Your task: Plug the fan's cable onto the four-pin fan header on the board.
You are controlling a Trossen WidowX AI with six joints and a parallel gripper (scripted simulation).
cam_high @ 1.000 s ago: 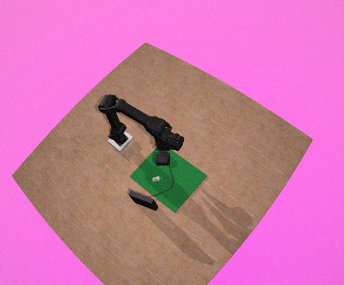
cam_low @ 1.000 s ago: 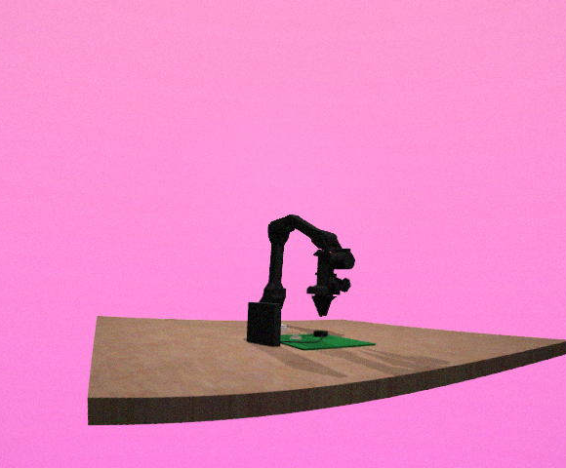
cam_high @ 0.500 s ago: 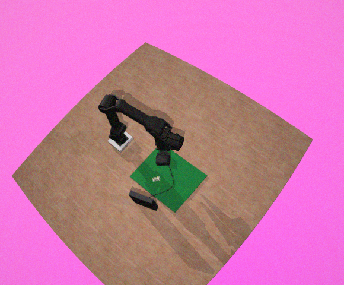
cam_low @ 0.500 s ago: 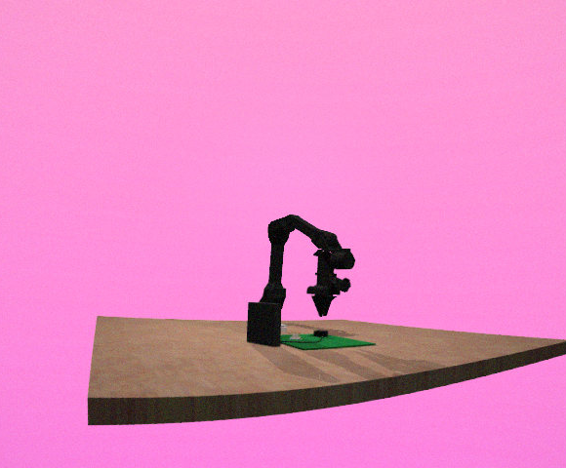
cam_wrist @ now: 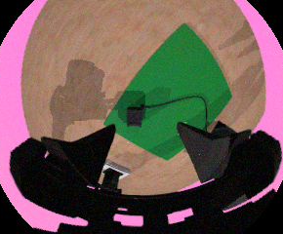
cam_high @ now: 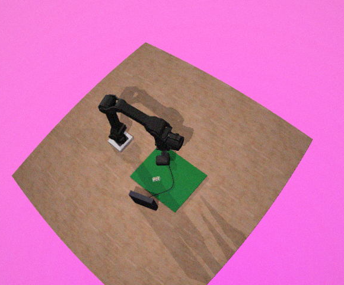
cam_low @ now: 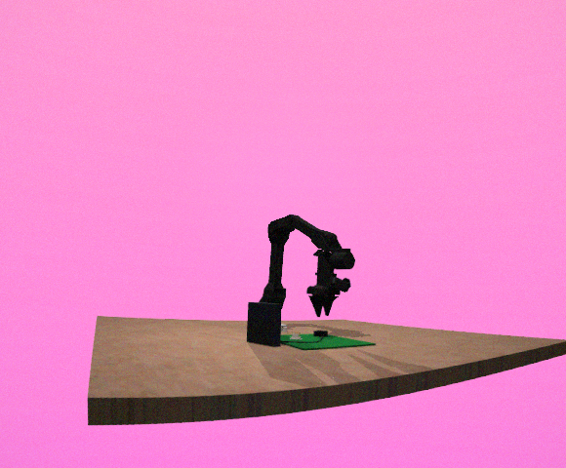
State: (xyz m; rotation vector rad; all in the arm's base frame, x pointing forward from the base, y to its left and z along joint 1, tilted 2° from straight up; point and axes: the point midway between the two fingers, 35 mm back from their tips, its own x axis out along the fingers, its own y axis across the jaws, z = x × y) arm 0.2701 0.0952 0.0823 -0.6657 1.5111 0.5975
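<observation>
Right now my gripper tip is 20 mm past the dark fan plug, 10 mm to the right of it and 60 mm above it. The rest, counted from my gripper tip: green board: 60 mm ahead, 60 mm to the right, 90 mm below; black fan: 90 mm ahead, 220 mm to the right, 10 mm below.
</observation>
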